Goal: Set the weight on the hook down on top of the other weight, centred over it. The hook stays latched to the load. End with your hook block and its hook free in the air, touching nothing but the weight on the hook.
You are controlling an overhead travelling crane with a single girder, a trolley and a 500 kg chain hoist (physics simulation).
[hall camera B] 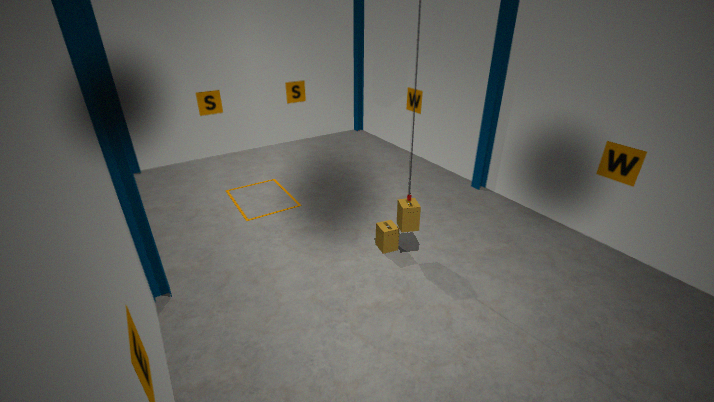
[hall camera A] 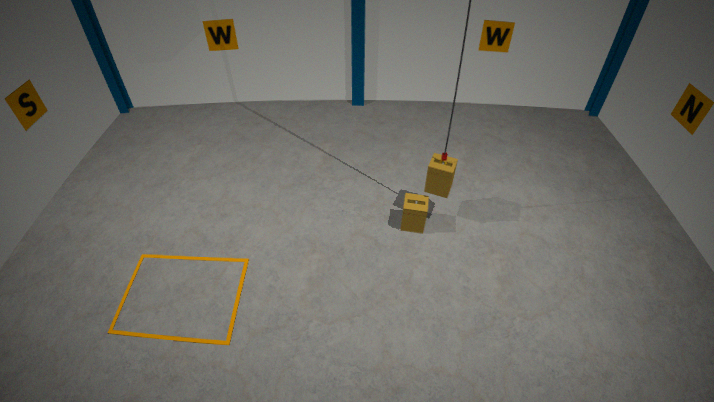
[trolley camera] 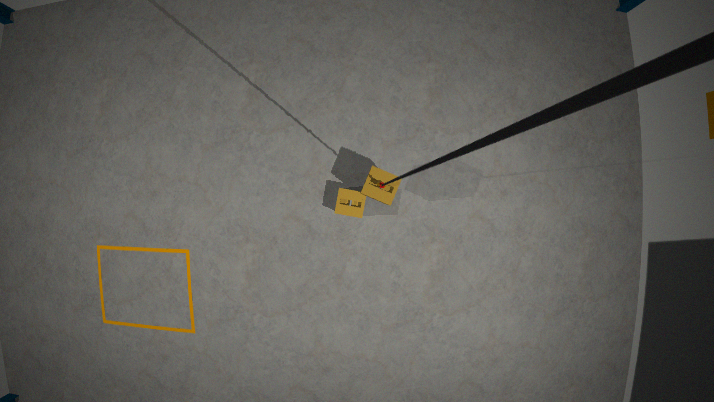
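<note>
A yellow weight point(hall camera A: 439, 179) point(hall camera B: 408, 217) point(trolley camera: 388, 194) hangs in the air from my red hook block point(hall camera A: 444, 156) point(hall camera B: 409, 197) point(trolley camera: 381, 185), turned a little against the other weight. My hook is latched to it; the hook itself is too small to make out. The other yellow weight point(hall camera A: 414, 220) point(hall camera B: 386, 239) point(trolley camera: 350, 210) stands upright on the floor. The hanging weight is up and to the right of it in the hall camera A and trolley views, and to its right in the hall camera B view. In the trolley view their outlines meet at a corner.
An orange marked rectangle point(hall camera A: 195, 258) point(hall camera B: 273, 212) point(trolley camera: 145, 248) lies on the floor towards the S wall. Blue columns point(hall camera A: 358, 55) point(hall camera B: 492, 100) stand along the walls. The chain point(hall camera A: 457, 77) point(hall camera B: 414, 100) point(trolley camera: 500, 138) runs up from the hook block. Dark blurred patches cover parts of the hall camera B view.
</note>
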